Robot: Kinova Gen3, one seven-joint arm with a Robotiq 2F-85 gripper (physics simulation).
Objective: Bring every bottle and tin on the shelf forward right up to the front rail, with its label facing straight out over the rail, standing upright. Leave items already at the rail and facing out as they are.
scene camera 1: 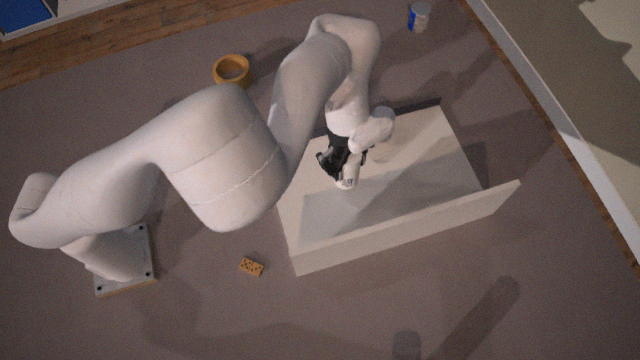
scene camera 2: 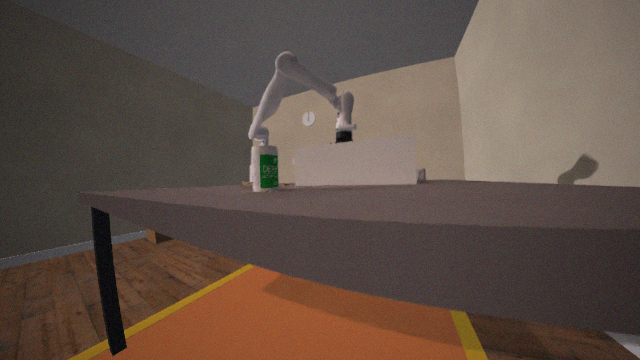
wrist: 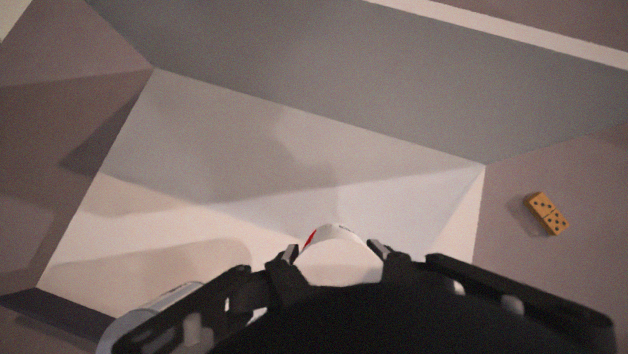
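Seen in the pictures: gripper, fingertip midpoint: (scene camera 1: 349, 170) (wrist: 333, 254); arm's base at its link origin: (scene camera 1: 125, 260).
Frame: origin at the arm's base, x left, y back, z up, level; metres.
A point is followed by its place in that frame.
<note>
A white bottle (scene camera 1: 346, 181) {y -0.498, x -0.016, z 0.060 m} (wrist: 337, 260) {y -0.516, x -0.002, z 0.120 m} with a red patch and dark print is between the fingers of my gripper (scene camera 1: 346, 165) {y -0.511, x 0.004, z 0.064 m} (wrist: 333, 254) {y -0.511, x 0.004, z 0.064 m}, which is shut on it over the middle of the cream shelf (scene camera 1: 300, 200) {y -0.401, x 0.007, z -0.010 m} (wrist: 75, 250) {y -0.783, x 0.084, z -0.010 m}. The print faces the back panel side; red shows at the bottle's left in the wrist view. I cannot tell whether its base touches the shelf. A grey-lidded tin (scene camera 1: 384, 116) {y -0.637, x 0.104, z 0.059 m} (wrist: 130, 325) {y -0.644, x 0.091, z 0.060 m} stands near the dark front rail (scene camera 1: 420, 105) {y -0.752, x 0.133, z 0.009 m} (wrist: 60, 311) {y -0.752, x 0.133, z 0.006 m}, partly hidden by the wrist; its label direction is unclear. The back panel hides the fingers in scene camera 2.
The tall back panel (scene camera 1: 400, 225) {y -0.544, x -0.158, z 0.122 m} (scene camera 2: 357, 162) {y -0.605, x -0.161, z 0.056 m} (wrist: 350, 75) {y -0.532, x -0.146, z 0.074 m} stands opposite the rail. Off the shelf are a blue-and-white tin (scene camera 1: 419, 19) {y -0.874, x 0.383, z 0.031 m}, an orange ring-shaped object (scene camera 1: 218, 77) {y -0.310, x 0.382, z 0.028 m}, a domino (scene camera 1: 251, 266) {y -0.257, x -0.097, z -0.015 m} (wrist: 546, 214) {y -0.260, x -0.094, z -0.015 m} and a green-labelled white container (scene camera 2: 268, 170) {y -0.474, x -0.471, z 0.022 m}.
</note>
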